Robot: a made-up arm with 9 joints. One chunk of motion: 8 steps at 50 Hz.
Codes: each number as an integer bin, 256 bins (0 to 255) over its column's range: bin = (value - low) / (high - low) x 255, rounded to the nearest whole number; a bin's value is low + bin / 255 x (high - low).
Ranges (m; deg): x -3.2..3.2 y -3.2..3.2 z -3.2..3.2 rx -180..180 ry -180..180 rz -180..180
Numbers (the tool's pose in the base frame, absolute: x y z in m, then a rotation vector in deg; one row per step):
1: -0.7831 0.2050 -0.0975 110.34 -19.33 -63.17
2: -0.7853 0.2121 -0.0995 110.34 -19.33 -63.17
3: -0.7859 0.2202 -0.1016 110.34 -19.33 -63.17
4: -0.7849 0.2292 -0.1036 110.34 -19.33 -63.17
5: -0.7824 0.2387 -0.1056 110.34 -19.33 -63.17
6: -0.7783 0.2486 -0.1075 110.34 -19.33 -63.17
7: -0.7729 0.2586 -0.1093 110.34 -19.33 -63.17
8: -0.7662 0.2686 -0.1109 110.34 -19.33 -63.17
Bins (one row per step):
1: 96 136 124 206 114 83
2: 96 136 124 206 114 83
3: 96 136 123 206 114 83
4: 96 137 123 206 114 83
5: 96 137 123 206 114 83
6: 96 137 123 206 114 83
7: 97 138 123 206 114 83
8: 97 138 123 206 114 83

